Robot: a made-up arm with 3 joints. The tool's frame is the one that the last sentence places.
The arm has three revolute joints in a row. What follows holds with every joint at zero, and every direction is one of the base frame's.
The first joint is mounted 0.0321 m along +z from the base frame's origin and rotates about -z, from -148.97 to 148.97 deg.
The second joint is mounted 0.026 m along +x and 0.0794 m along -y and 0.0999 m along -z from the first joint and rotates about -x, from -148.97 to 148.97 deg.
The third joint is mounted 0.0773 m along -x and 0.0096 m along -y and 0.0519 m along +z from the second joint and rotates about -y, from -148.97 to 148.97 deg.
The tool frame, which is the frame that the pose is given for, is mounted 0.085 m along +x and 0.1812 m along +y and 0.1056 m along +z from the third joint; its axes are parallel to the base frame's.
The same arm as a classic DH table. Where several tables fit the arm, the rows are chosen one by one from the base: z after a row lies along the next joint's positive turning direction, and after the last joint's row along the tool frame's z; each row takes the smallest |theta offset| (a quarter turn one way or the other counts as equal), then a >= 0, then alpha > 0; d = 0 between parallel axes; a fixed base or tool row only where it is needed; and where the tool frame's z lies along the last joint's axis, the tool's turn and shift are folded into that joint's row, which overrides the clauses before.
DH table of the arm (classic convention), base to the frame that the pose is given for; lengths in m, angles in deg. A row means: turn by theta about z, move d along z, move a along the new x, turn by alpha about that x. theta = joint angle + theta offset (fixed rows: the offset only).
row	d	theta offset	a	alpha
base (fixed)	0.0000	0.00	0.0000	180.00
joint 1	0.0678	90.00	0.0794	-90.00
joint 2	0.0513	90.00	0.0519	90.00
joint 3	-0.1716	-90.00	0.0850	-90.00
tool (fixed)	0.1056	0.00	0.0000	0.00
Joint limits (deg, base to tool): -148.97..148.97 -148.97..148.97 -148.97..148.97

